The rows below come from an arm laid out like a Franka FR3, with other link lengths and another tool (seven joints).
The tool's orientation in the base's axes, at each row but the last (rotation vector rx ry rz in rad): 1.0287, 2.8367, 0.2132; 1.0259, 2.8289, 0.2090; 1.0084, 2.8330, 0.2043; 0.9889, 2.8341, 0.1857; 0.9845, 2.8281, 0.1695; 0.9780, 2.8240, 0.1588; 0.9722, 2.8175, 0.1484; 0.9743, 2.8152, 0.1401; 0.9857, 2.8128, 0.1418; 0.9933, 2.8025, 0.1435; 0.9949, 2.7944, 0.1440
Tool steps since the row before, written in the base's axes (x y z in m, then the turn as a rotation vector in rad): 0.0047, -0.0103, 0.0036, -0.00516, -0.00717, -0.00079; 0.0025, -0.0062, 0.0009, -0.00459, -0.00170, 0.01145; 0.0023, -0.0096, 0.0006, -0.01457, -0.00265, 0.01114; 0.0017, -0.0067, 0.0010, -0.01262, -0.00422, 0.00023; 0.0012, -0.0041, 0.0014, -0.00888, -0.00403, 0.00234; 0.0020, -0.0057, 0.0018, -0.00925, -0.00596, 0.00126; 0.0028, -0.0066, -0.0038, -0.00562, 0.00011, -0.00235; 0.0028, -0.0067, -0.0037, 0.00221, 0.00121, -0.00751; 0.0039, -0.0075, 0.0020, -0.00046, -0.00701, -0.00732; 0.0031, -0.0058, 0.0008, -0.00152, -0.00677, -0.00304; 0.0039, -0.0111, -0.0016, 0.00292, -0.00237, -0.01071
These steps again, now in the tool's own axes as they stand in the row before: -0.0104, -0.0043, -0.0038, -0.00063, -0.00882, -0.00069; -0.0060, -0.0030, -0.0010, 0.00160, -0.00220, -0.01215; -0.0079, -0.0058, -0.0010, 0.00869, -0.00915, -0.01357; -0.0056, -0.0040, -0.0012, 0.00713, -0.01092, -0.00263; -0.0036, -0.0023, -0.0014, 0.00415, -0.00818, -0.00406; -0.0053, -0.0030, -0.0017, 0.00335, -0.01007, -0.00316; -0.0058, -0.0040, 0.0040, 0.00471, -0.00365, 0.00130; -0.0059, -0.0041, 0.0039, -0.00007, 0.00124, 0.00782; -0.0079, -0.0032, -0.0015, -0.00318, -0.00677, 0.00685; -0.0061, -0.0025, -0.0004, -0.00274, -0.00662, 0.00246; -0.0098, -0.0064, 0.0020, -0.00235, -0.00161, 0.01099
